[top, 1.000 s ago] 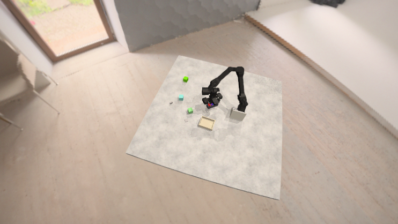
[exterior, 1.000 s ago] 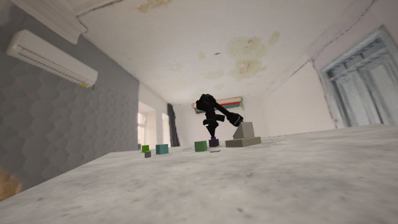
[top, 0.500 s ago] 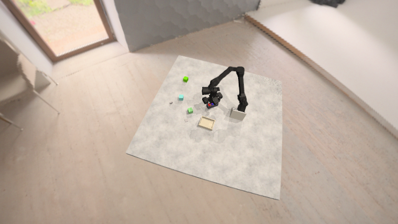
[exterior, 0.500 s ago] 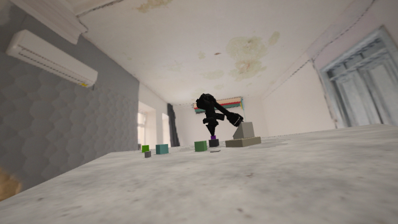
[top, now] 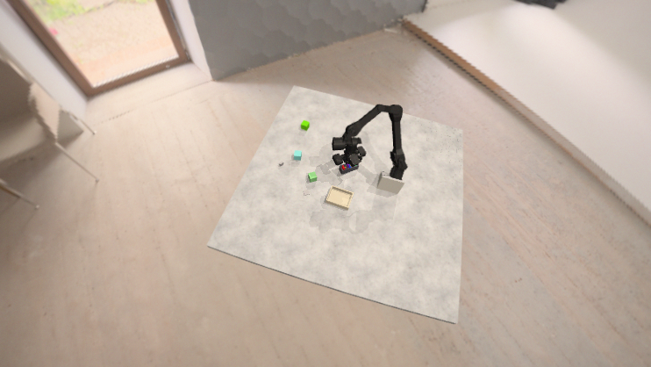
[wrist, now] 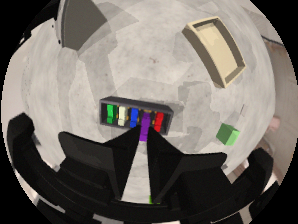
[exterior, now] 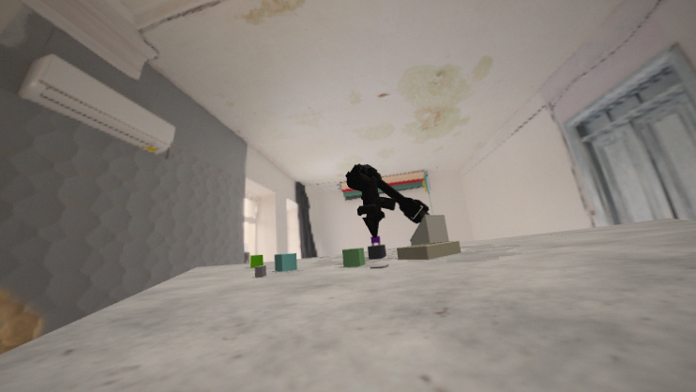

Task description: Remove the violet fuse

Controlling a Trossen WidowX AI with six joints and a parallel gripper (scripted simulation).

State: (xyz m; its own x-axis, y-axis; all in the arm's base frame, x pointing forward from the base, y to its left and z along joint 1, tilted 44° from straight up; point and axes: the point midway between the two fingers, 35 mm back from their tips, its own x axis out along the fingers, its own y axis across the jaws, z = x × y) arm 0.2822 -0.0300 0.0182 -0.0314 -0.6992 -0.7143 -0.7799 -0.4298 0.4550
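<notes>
My gripper tip is 10 mm past the beige tray, 200 mm to the right of it and 60 mm above it. The rest, counted from my gripper tip: small grey piece: 380 mm ahead, 70 mm to the left, 60 mm below; then violet fuse: 10 mm below; then teal cube: 310 mm ahead, 10 mm to the right, 50 mm below.
</notes>
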